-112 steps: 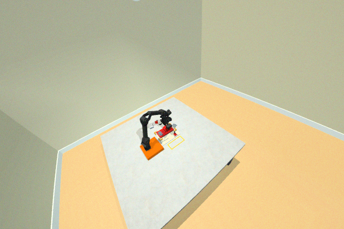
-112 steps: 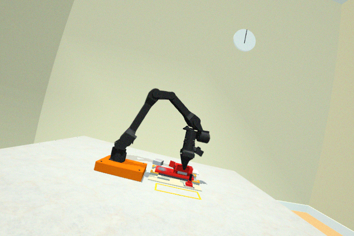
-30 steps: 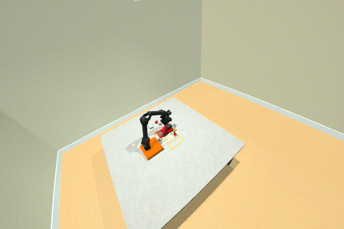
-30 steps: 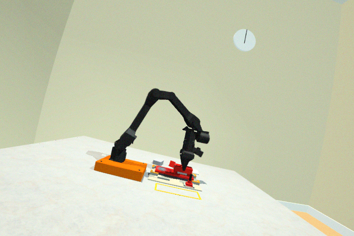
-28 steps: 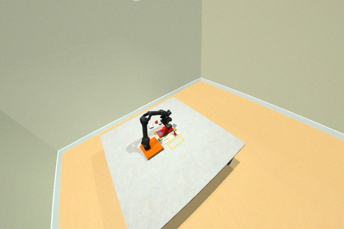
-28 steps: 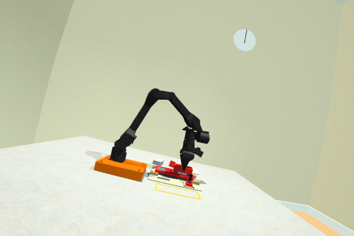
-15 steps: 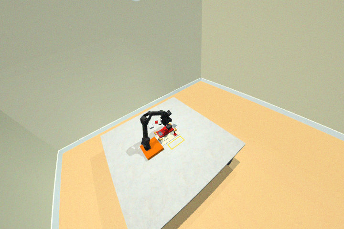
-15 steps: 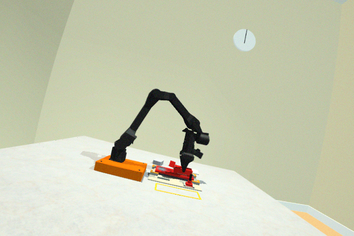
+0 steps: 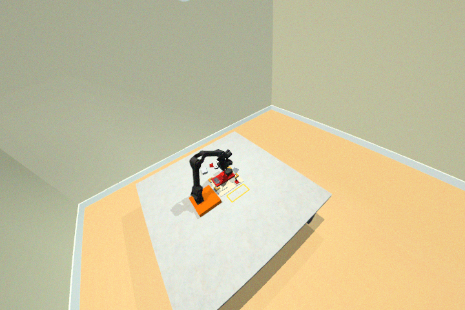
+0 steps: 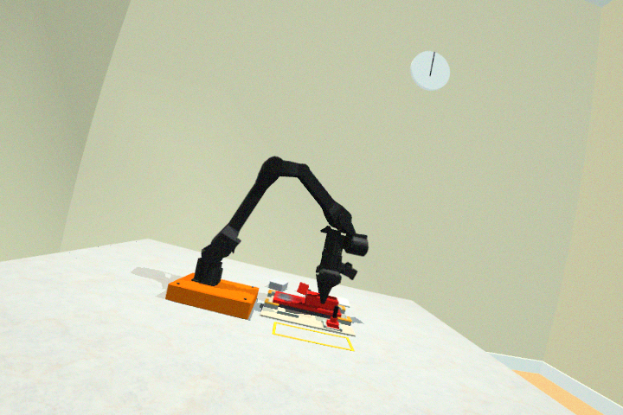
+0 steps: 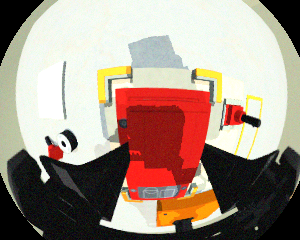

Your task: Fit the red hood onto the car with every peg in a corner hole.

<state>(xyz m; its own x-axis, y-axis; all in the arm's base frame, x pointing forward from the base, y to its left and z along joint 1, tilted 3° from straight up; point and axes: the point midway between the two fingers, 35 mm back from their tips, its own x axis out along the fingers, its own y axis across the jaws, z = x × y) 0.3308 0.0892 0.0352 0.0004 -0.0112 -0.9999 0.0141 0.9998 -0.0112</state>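
The red hood is 1 cm above my gripper tip. Also, from my gripper tip: grey block 14 cm behind, 21 cm to the left, 2 cm below.
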